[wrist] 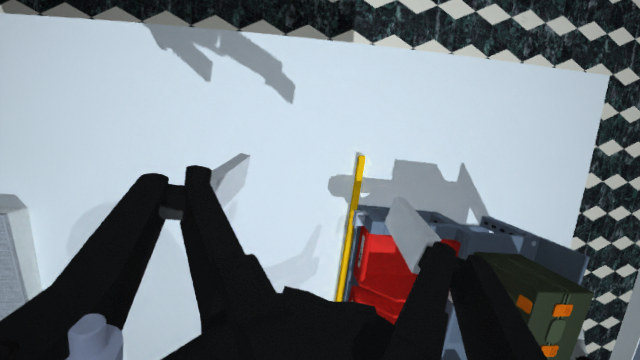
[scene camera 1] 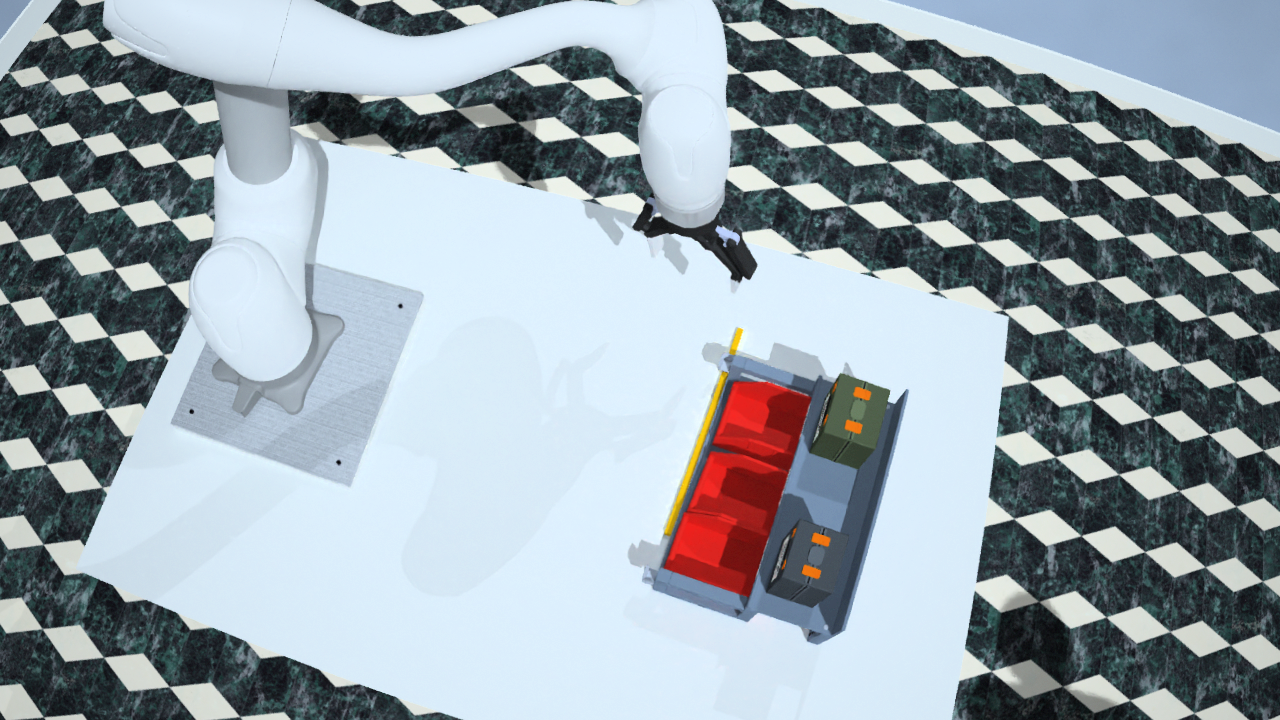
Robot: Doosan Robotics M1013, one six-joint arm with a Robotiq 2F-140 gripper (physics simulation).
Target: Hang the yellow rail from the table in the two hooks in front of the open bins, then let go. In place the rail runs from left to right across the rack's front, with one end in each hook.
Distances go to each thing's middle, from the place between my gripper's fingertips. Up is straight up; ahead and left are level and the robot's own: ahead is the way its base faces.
Now: the yellow rail (wrist: 361, 159) 90 mm ahead of my hand, 160 mm to the right of it and 190 mm below it.
